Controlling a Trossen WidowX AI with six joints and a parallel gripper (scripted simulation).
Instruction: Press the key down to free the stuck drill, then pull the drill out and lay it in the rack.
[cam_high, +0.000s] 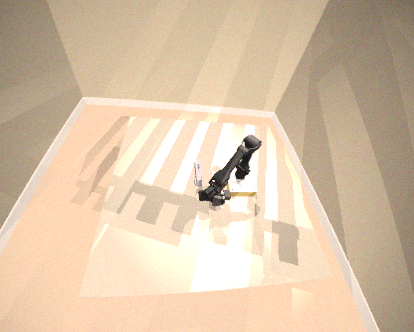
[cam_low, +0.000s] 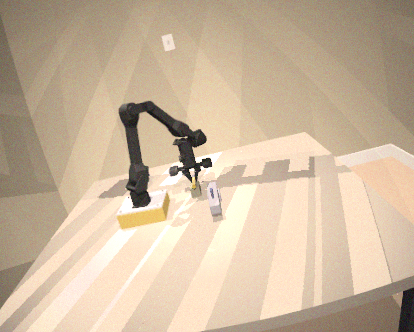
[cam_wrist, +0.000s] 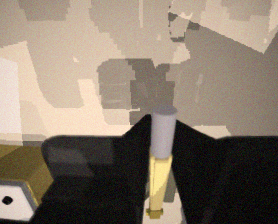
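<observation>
Now: the rack 5 cm to the right of my gripper tip and 1 cm ahead of it. Also, from my gripper tip: sleeve block (20 cm to the right, 10 cm ahead, 1 cm above); then drill (4 cm to the right, 3 cm above, 1 cm ahead).
</observation>
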